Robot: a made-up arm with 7 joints.
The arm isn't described. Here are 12 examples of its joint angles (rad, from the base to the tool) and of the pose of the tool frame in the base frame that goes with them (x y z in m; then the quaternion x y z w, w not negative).
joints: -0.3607 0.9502 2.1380 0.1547 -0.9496 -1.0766 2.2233
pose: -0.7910 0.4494 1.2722 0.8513 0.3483 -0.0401 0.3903
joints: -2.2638 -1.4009 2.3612 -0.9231 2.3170 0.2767 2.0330
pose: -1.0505 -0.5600 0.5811 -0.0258 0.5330 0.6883 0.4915
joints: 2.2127 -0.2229 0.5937 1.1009 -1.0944 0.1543 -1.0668
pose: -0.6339 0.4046 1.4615 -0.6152 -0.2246 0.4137 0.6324
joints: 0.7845 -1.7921 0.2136 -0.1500 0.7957 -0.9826 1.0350
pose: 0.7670 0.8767 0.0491 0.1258 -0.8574 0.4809 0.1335
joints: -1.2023 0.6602 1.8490 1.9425 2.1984 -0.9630 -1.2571
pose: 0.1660 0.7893 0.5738 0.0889 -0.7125 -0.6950 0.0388
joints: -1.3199 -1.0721 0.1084 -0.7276 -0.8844 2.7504 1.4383
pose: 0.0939 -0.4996 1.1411 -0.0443 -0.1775 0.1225 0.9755
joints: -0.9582 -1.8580 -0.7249 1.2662 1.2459 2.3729 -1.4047
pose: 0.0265 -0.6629 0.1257 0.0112 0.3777 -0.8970 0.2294
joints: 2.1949 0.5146 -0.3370 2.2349 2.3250 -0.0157 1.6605
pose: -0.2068 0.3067 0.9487 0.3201 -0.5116 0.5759 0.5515
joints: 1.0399 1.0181 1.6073 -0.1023 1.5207 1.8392 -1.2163
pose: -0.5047 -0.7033 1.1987 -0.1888 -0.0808 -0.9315 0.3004
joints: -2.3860 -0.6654 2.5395 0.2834 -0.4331 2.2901 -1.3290
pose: -0.5142 -0.3660 1.3122 0.1993 -0.7620 -0.4459 0.4252
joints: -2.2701 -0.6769 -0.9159 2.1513 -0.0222 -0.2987 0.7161
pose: -0.5827 0.1218 0.5297 -0.4483 0.1515 -0.1457 0.8688
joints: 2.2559 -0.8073 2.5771 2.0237 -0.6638 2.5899 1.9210
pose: -0.2399 0.0658 1.2380 0.5935 -0.2539 0.3269 0.6902
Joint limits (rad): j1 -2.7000..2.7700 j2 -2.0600..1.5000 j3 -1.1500..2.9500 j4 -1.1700..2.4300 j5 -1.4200..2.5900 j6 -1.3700..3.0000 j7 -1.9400..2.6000
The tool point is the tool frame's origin. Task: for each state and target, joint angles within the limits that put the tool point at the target. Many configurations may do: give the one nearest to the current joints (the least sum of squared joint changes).
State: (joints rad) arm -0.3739 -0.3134 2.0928 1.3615 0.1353 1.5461 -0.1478
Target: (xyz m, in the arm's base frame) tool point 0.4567 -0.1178 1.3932
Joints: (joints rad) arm -0.9953 -0.5251 2.2238 1.2269 0.0951 2.0664 -0.1737
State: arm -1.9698 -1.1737 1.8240 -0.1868 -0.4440 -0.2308 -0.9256
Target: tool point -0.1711 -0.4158 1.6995
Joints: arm -2.0416 -0.2821 1.8723 -0.2049 -0.4947 -0.7888 -0.9575
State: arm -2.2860 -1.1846 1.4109 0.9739 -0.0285 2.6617 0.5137
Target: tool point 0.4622 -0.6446 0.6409
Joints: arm -1.3131 -1.2606 1.5440 1.3045 0.1770 2.7792 0.5428
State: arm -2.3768 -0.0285 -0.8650 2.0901 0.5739 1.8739 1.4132
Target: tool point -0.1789 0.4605 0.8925
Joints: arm -2.5948 0.1999 -1.1500 2.2500 0.6671 1.7464 1.3958
